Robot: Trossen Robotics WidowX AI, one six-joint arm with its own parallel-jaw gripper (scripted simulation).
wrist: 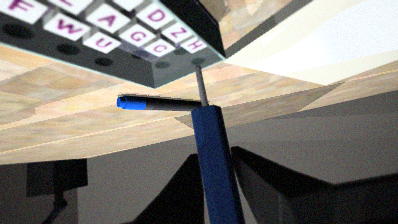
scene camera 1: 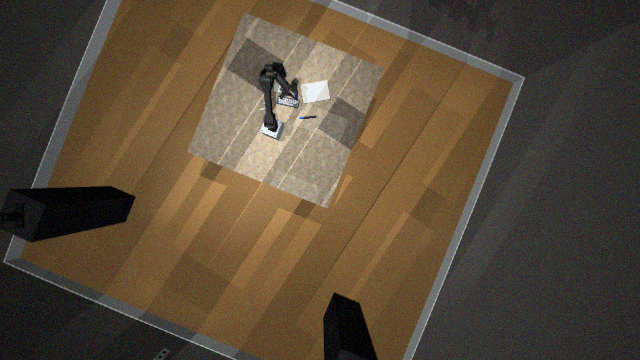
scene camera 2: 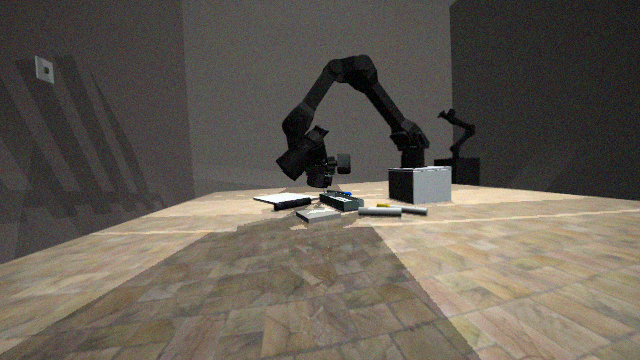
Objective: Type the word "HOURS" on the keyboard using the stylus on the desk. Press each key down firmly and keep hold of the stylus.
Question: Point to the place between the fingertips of my gripper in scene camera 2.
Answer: At 323,176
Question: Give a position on a white sheet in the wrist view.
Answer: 322,49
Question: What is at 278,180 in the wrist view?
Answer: My gripper.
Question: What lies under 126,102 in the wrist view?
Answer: A blue-capped pen.
